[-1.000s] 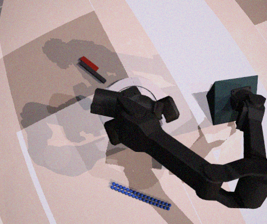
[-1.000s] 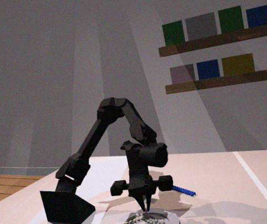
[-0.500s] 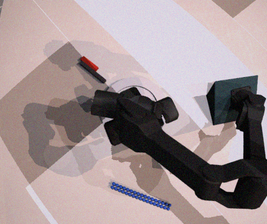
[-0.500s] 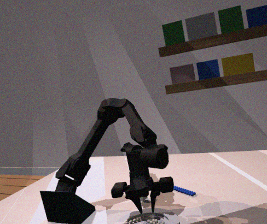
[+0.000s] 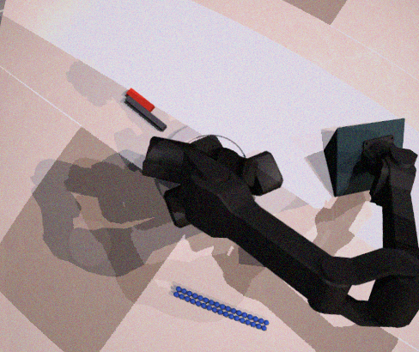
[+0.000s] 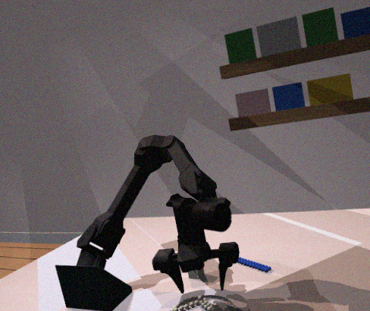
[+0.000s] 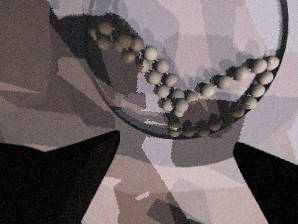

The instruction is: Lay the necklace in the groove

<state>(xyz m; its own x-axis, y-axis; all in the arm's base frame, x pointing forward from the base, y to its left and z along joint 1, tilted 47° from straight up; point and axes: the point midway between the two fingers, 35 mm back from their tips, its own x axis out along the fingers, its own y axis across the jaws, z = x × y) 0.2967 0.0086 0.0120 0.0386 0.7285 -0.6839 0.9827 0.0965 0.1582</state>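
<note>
My gripper tip is now 60 mm to the left of the round bead board, 20 mm short of it and 20 mm above it. Also, from my gripper tip: small beige cube: 120 mm to the left, 60 mm behind, 10 mm below; grey block: 230 mm to the right, 120 mm ahead, 20 mm below.
</note>
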